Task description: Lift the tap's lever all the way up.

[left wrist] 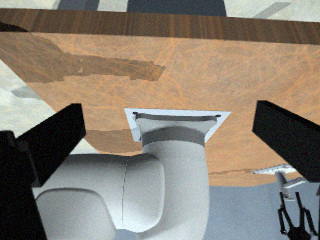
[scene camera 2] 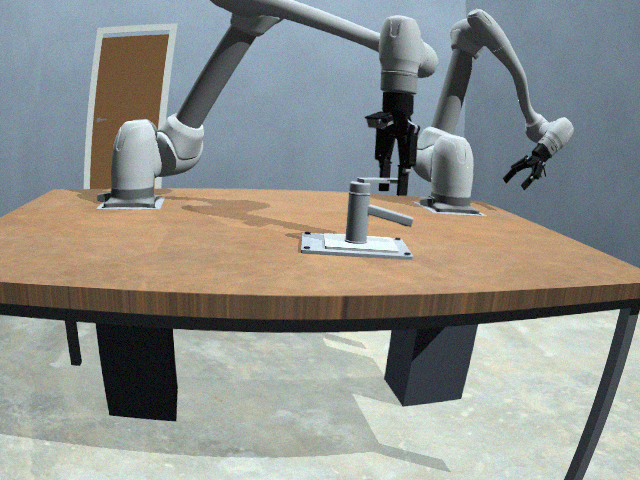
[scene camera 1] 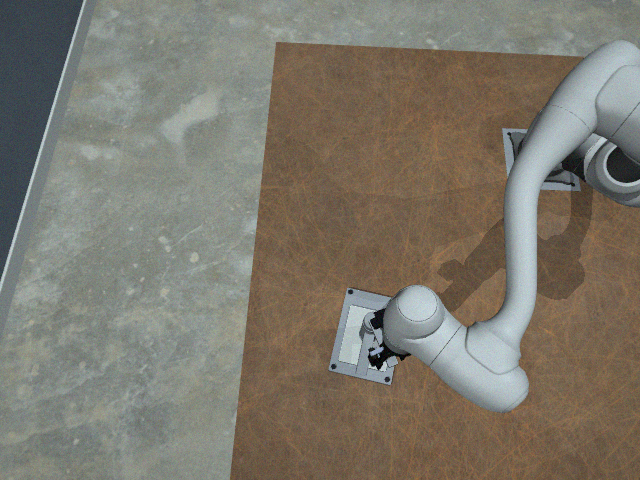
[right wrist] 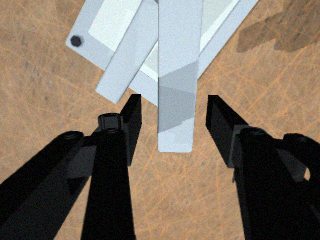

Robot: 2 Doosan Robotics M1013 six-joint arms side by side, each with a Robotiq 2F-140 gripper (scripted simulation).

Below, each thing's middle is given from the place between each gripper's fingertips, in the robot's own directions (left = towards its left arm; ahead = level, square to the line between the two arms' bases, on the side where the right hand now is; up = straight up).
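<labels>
From my right hand: grey tap (scene camera 2: 359, 208) 7 cm to the right, 3 cm ahead, 4 cm below; bolted plate (scene camera 1: 354, 297) 10 cm to the right, 4 cm ahead, 14 cm below.
My left hand (scene camera 2: 513, 184): 86 cm to the left of the tap, 58 cm short of it, 1 cm above it. Bolted plate from my left hand: 89 cm to the right, 59 cm ahead, 11 cm below.
</labels>
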